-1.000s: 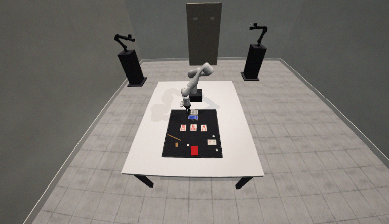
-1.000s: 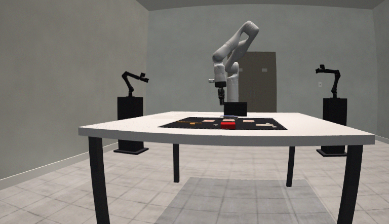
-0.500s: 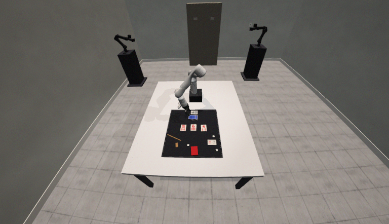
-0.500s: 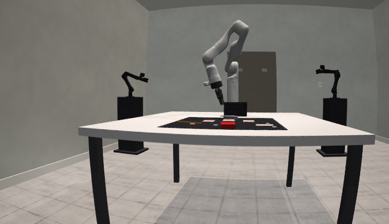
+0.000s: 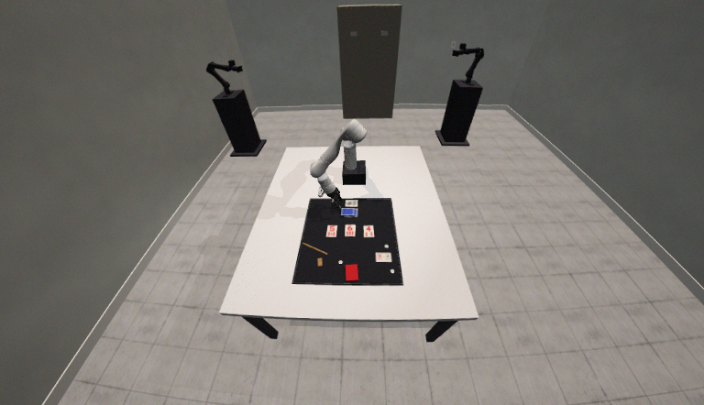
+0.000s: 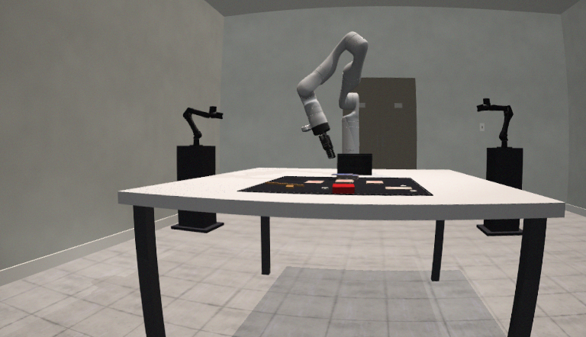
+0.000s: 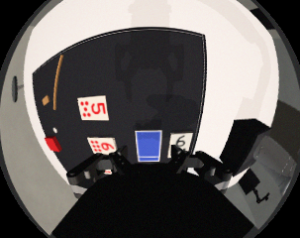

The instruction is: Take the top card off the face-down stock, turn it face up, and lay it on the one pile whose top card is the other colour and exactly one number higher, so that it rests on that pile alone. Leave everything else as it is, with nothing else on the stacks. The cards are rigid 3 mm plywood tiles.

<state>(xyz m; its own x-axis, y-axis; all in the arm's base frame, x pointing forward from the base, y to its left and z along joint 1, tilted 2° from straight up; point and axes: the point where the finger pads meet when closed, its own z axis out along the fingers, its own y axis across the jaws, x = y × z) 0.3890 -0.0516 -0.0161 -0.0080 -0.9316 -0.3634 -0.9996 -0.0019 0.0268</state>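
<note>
Now: the blue-backed card 80 mm below my hand and 50 mm to the left of it. Also, from my hand: wooden stick (280 mm ahead, 140 mm to the right, 100 mm below); black mat (170 mm ahead, 110 mm below, 60 mm to the left); black 6 card (90 mm below, 90 mm behind, 70 mm to the left).
</note>
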